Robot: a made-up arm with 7 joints. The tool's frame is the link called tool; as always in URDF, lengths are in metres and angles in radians. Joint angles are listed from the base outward.
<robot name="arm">
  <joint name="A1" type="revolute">
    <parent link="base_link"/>
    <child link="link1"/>
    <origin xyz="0 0 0.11" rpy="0 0 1.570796"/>
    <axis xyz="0 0 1"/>
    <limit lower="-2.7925" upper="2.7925"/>
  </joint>
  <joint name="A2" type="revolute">
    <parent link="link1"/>
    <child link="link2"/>
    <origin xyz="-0.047 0 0.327" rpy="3.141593 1.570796 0"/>
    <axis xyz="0 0 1"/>
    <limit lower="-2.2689" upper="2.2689"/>
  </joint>
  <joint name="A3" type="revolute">
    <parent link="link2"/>
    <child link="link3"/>
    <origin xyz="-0.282 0 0.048" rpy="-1.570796 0 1.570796"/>
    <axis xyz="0 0 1"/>
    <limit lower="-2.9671" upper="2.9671"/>
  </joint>
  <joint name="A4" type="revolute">
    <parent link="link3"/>
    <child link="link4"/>
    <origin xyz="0.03 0.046 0.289" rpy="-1.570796 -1.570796 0"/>
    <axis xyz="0 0 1"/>
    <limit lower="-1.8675" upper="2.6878"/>
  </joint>
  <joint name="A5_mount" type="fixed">
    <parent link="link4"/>
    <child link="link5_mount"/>
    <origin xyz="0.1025 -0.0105 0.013"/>
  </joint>
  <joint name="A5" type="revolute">
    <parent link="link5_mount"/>
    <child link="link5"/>
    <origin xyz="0.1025 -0.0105 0.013" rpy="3.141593 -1.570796 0"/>
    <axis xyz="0 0 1"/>
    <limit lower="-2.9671" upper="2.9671"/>
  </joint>
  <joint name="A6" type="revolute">
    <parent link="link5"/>
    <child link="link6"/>
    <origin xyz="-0.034 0 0.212" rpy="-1.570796 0 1.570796"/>
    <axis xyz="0 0 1"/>
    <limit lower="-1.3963" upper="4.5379"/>
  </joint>
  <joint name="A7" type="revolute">
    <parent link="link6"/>
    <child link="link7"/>
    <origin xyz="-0.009 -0.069 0.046" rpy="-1.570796 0 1.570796"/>
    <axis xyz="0 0 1"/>
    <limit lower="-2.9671" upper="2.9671"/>
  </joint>
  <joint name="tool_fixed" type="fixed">
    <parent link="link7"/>
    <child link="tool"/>
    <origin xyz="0 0 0" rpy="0 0 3.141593"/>
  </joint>
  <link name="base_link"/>
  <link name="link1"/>
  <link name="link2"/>
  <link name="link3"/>
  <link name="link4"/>
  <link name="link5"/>
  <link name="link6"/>
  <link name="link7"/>
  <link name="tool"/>
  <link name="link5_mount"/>
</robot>
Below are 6 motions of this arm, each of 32 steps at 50 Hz.
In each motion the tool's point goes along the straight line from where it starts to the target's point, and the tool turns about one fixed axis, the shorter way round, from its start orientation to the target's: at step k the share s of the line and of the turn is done. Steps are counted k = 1, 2, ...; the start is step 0. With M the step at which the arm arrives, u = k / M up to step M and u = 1 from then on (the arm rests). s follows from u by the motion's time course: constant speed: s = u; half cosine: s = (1 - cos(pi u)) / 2; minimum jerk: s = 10 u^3 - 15 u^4 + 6 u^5.
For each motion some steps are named. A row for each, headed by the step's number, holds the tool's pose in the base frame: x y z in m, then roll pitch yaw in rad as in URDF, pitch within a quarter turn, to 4 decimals.
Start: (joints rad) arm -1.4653 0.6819 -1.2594 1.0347 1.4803 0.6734 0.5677
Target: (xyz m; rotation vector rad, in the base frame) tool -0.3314 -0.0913 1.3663 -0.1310 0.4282 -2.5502
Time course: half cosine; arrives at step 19
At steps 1, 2, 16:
1: -0.5640 0.2900 1.1416 -0.6354 0.2518 3.0683
2: -0.5592 0.2822 1.1462 -0.6276 0.2486 3.0823
16: -0.3455 -0.0682 1.3527 -0.3473 0.0150 -2.6161

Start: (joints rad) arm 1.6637 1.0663 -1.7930 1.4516 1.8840 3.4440 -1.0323
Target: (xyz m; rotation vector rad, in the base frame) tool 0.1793 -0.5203 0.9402 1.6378 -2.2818 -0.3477
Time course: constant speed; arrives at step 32
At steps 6, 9, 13, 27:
6: 0.4675 -0.4498 0.7669 2.8402 -0.3560 -2.1274
9: 0.4343 -0.4579 0.7869 2.8272 -0.3285 -2.0963
13: 0.3899 -0.4688 0.8135 2.8115 -0.2914 -2.0558
27: 0.2347 -0.5067 0.9069 2.7698 -0.1575 -1.9215

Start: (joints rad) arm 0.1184 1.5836 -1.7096 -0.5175 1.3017 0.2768 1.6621
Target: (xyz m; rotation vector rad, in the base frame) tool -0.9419 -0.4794 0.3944 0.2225 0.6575 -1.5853
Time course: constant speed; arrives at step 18
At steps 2, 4, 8, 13, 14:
2: -1.0118 -0.1059 0.4768 0.1870 0.3881 -1.8716
4: -1.0030 -0.1526 0.4665 0.1233 0.4030 -1.8506
8: -0.9856 -0.2460 0.4459 -0.0043 0.4363 -1.8115
13: -0.9637 -0.3627 0.4202 -0.1649 0.4839 -1.7688
14: -0.9594 -0.3860 0.4150 -0.1972 0.4941 -1.7613

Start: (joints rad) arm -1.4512 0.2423 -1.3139 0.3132 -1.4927 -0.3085 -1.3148
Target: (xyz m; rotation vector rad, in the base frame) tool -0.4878 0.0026 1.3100 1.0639 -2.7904 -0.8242
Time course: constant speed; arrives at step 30
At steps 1, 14, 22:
1: -0.1997 0.1718 1.4721 2.1386 0.0138 -2.7484
14: -0.3289 0.0959 1.3994 2.3484 0.0897 -2.6237
22: -0.4083 0.0493 1.3547 2.4823 0.1226 -2.5396

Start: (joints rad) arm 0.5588 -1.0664 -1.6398 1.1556 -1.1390 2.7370 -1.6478
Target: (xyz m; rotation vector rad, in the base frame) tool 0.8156 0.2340 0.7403 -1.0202 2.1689 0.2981
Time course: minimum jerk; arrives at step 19
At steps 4, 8, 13, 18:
4: 0.8412 0.0538 0.7845 -2.3450 0.7882 -1.8963
8: 0.8333 0.1094 0.7709 -2.5562 0.7954 -1.9972
13: 0.8207 0.1984 0.7490 -2.8920 0.7759 -2.1561
18: 0.8156 0.2337 0.7404 -3.0208 0.7581 -2.2141

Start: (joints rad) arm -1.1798 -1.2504 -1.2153 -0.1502 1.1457 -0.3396 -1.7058
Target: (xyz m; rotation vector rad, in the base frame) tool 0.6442 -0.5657 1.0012 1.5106 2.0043 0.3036
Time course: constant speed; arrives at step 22
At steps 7, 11, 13, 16, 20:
7: 0.4125 -0.8490 0.7968 2.9257 0.1137 0.9965
11: 0.4743 -0.7734 0.8513 2.8153 0.1444 1.2019
13: 0.5052 -0.7357 0.8786 2.7628 0.1679 1.3035
16: 0.5515 -0.6790 0.9194 2.6889 0.2128 1.4542
20: 0.6133 -0.6035 0.9739 2.6012 0.2884 1.6521

